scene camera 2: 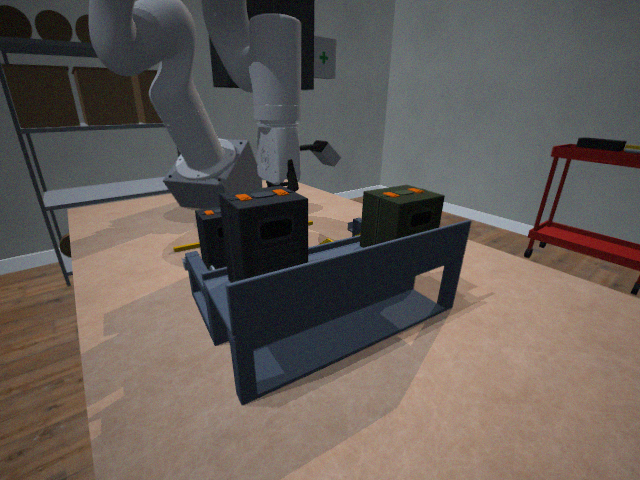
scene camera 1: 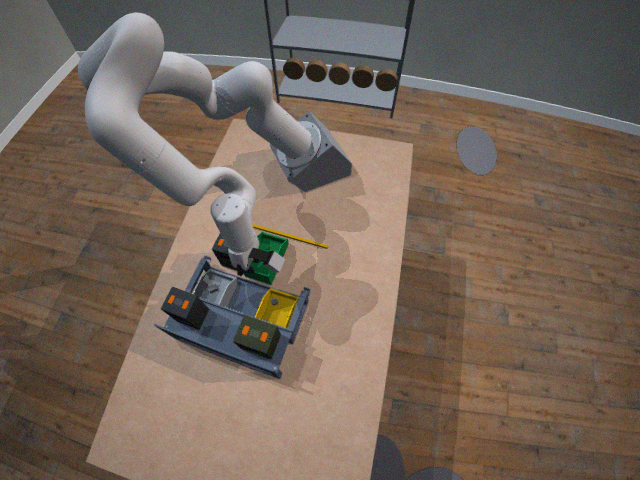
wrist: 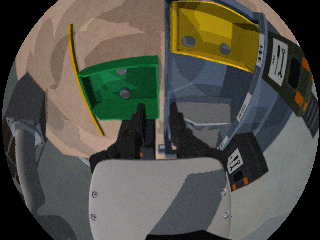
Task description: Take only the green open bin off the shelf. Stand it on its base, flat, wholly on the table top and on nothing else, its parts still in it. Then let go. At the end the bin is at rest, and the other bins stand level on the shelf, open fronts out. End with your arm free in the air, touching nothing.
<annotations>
A green bin shows in scene camera 1 and in the wrist view. The same spot on the green bin: (wrist: 102,91) is (scene camera 1: 267,245).
</annotations>
